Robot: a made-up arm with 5 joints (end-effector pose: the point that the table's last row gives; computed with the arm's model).
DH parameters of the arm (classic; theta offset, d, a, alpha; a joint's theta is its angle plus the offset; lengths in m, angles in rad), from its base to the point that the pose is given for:
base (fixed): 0 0 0.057 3.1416
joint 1: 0 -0.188 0.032 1.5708
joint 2: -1.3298 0 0.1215 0
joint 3: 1.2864 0 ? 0
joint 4: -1.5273 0 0 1.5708
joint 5: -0.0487 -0.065 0 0
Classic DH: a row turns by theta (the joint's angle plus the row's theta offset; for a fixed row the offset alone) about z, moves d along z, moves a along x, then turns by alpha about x.
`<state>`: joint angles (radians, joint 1 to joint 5).
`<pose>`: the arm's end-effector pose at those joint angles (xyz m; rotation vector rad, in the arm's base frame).
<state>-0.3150 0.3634 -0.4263 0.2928 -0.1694</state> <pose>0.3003 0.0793 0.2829 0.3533 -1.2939 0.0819</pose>
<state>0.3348 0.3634 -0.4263 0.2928 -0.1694</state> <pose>0.2987 -0.0841 0.2829 -0.0791 -1.3535 -0.4667</pose>
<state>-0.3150 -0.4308 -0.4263 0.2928 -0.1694</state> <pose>0.1723 0.0376 0.4142 0.5625 -2.0601 0.0569</pose>
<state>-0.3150 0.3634 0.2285 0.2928 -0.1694</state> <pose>0.2669 0.0684 0.1897 0.1808 -0.6620 0.0931</pose>
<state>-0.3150 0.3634 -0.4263 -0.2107 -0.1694</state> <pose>0.2997 0.0791 0.3153 0.4859 -1.7797 0.0677</pose>
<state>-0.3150 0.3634 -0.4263 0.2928 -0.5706</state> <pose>0.3003 0.0793 0.2829 0.6059 -1.2012 -0.2572</pose>
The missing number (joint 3, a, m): 0.0921
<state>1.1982 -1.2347 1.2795 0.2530 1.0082</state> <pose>0.0877 -0.0786 0.2351 -1.1243 -0.6025 -0.2055</pose>
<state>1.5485 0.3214 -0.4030 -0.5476 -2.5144</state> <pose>0.0624 -0.2407 0.3405 -1.2028 2.1641 1.1150</pose>
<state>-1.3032 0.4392 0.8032 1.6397 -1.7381</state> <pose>0.0779 0.0762 0.1800 -1.3222 0.0341 -0.4117</pose>
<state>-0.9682 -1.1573 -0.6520 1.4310 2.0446</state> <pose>0.0402 -0.0244 0.3744 -1.2387 -2.1947 1.7037</pose>
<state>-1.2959 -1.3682 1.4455 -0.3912 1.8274</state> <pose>0.0777 0.0733 0.2571 -0.6000 -2.4371 1.8232</pose>
